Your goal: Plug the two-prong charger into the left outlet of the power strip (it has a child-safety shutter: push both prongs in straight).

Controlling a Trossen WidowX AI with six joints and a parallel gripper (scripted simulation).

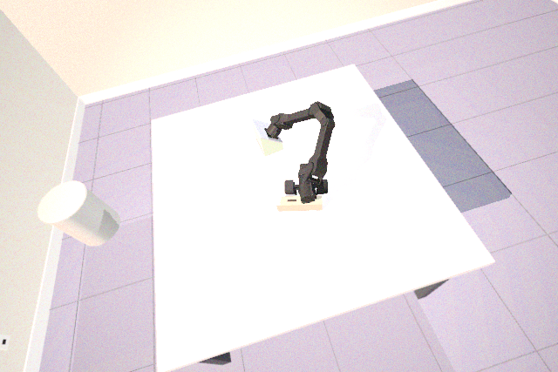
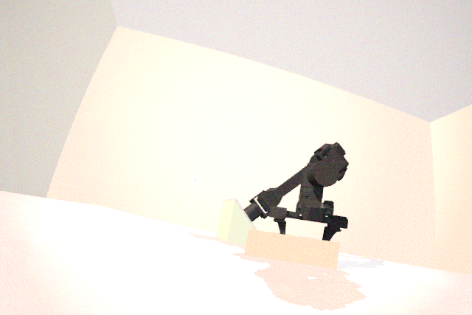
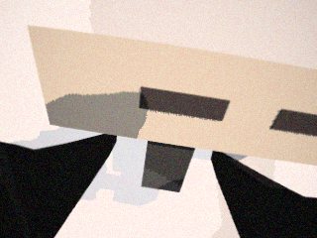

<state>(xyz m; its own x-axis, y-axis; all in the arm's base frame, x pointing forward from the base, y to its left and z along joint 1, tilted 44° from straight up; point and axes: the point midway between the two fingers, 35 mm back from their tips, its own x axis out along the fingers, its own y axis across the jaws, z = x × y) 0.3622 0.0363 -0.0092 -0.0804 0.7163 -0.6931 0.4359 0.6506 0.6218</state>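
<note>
Right now my gripper tip is 2 cm short of the two-prong charger, 1 cm to the left of it and 1 cm below it.
</note>
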